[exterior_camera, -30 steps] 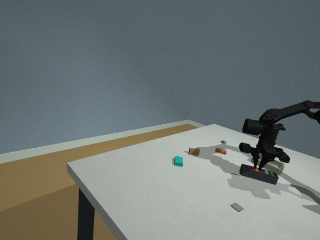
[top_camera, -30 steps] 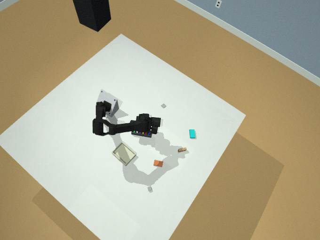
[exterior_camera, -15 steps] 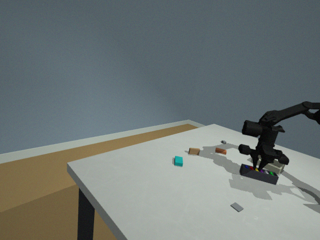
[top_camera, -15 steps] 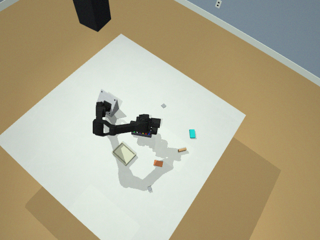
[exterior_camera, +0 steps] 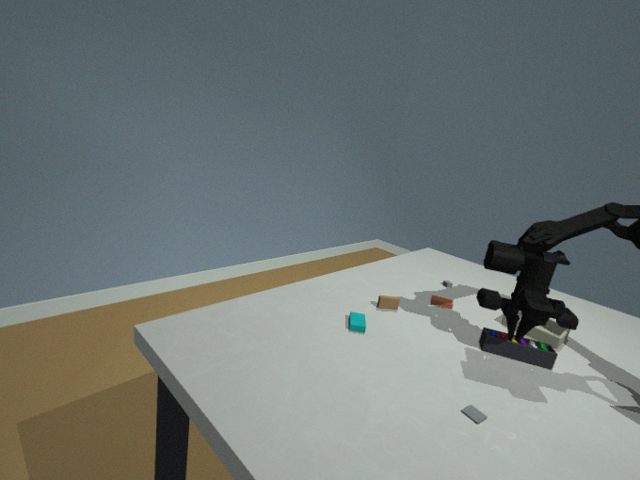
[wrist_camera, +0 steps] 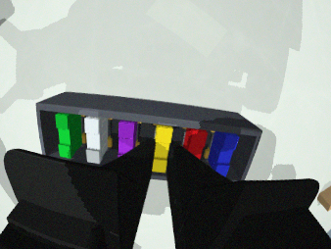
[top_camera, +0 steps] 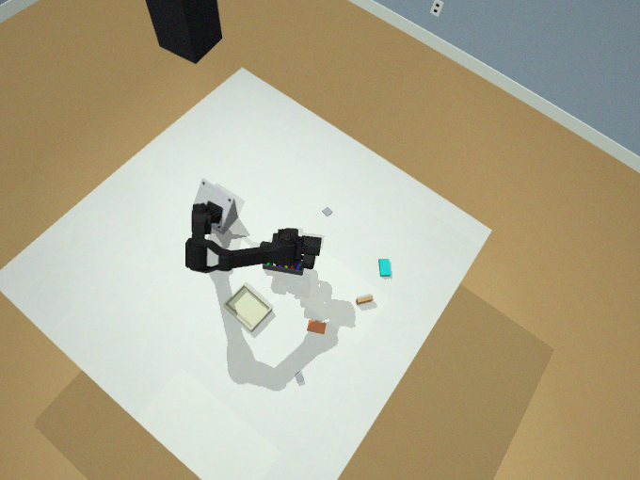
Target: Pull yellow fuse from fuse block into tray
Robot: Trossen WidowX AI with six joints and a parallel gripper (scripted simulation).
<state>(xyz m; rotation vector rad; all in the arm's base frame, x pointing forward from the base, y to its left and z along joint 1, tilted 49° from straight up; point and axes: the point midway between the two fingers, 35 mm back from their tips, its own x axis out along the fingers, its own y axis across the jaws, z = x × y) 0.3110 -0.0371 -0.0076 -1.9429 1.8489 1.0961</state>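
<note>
Now: the beige tray 19 cm to the right of my gripper tip, 3 cm below it and 3 cm behind it. The rest, counted from my gripper tip: orange block 20 cm ahead, 13 cm to the right, 3 cm below; then yellow fuse 1 cm below; then tan block 30 cm ahead, 3 cm to the left, 2 cm below.
</note>
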